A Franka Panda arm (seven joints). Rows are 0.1 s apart.
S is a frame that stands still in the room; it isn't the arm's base.
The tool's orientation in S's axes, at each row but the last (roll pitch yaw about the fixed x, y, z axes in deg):
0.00 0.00 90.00
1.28 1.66 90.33
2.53 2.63 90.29
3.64 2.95 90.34
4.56 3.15 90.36
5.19 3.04 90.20
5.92 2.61 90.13
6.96 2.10 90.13
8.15 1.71 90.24
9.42 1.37 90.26
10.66 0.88 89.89
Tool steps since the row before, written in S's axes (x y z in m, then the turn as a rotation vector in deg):
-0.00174 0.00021 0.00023 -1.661 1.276 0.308
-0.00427 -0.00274 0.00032 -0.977 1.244 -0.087
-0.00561 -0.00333 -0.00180 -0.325 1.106 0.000
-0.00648 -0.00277 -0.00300 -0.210 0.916 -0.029
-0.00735 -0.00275 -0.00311 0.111 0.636 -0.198
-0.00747 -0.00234 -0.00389 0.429 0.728 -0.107
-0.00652 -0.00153 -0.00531 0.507 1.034 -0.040
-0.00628 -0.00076 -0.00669 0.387 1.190 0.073
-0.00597 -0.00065 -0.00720 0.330 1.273 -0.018
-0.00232 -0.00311 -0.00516 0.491 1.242 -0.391
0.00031 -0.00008 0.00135 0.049 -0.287 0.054
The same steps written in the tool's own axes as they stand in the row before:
0.00021 0.00174 0.00023 1.276 1.661 0.308
-0.00272 0.00429 0.00015 1.252 0.968 -0.072
-0.00322 0.00554 -0.00220 1.106 0.321 0.037
-0.00257 0.00628 -0.00354 0.918 0.205 0.005
-0.00253 0.00709 -0.00383 0.645 -0.128 -0.153
-0.00210 0.00708 -0.00467 0.731 -0.436 -0.029
-0.00127 0.00593 -0.00602 1.034 -0.506 0.060
-0.00050 0.00542 -0.00742 1.186 -0.373 0.163
-0.00041 0.00489 -0.00799 1.272 -0.329 0.067
-0.00298 0.00145 -0.00554 1.249 -0.549 -0.275
-0.00010 -0.00006 0.00138 -0.288 -0.040 0.058

